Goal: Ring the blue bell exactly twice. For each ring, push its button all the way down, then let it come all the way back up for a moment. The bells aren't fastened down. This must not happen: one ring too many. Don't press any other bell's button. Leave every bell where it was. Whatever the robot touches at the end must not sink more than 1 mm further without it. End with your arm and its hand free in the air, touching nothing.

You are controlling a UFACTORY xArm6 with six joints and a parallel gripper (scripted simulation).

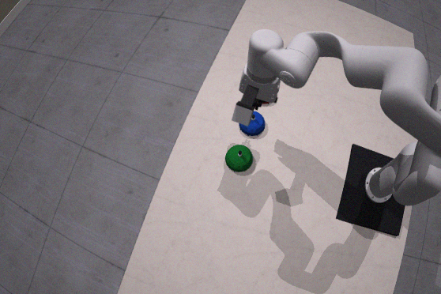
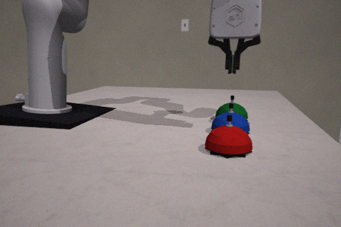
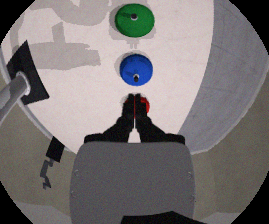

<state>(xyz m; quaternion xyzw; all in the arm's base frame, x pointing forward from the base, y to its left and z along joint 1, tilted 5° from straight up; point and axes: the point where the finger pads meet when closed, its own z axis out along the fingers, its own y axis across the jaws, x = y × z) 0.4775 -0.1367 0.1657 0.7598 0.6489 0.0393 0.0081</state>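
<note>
Now: hand 110 mm above the blue bell. From my hand the other things lie so: red bell 20 mm behind, 120 mm to the right, 110 mm below; green bell 20 mm ahead, 120 mm to the left, 110 mm below.
</note>
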